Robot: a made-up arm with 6 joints.
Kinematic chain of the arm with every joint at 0, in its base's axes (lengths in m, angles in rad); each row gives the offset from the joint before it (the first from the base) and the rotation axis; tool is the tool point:
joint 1: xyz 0 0 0.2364 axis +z
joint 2: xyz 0 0 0 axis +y
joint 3: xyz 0 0 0.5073 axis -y
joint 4: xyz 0 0 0 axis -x
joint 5: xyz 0.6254 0 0 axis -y
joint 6: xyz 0 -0.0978 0 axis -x
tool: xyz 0 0 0
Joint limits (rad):
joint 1: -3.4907..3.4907
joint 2: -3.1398..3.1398
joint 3: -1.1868..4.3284
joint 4: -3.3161..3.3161
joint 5: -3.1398..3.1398
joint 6: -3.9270..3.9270
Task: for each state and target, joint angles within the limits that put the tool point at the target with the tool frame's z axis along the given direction. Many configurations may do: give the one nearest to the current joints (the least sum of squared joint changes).
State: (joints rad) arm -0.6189 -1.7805 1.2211 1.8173 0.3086 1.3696
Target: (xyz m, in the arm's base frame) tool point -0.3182 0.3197 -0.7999 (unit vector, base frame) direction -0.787 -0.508 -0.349
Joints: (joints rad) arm -0.6405 -2.5982 1.7032 2.3139 0.6978 2.3487
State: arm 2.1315 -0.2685 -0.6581 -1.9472 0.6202 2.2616
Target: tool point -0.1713 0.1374 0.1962 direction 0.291 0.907 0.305
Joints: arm 2.0891 -0.2643 -1.1810 -2.5420 0.6969 1.8061
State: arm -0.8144 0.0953 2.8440 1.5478 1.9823 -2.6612
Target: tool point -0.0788 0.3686 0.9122 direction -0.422 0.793 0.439
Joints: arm -1.3199 0.4434 3.0808 1.7268 1.3540 -3.1376
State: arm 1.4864 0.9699 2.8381 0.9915 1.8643 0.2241
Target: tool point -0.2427 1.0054 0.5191 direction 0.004 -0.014 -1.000
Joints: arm 1.8746 1.6880 2.1525 0.7857 2.5077 0.6789
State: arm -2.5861 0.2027 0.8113 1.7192 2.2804 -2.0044
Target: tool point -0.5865 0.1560 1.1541 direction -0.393 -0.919 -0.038
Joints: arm -3.4904 0.2886 0.9120 2.1539 3.1155 -2.6218
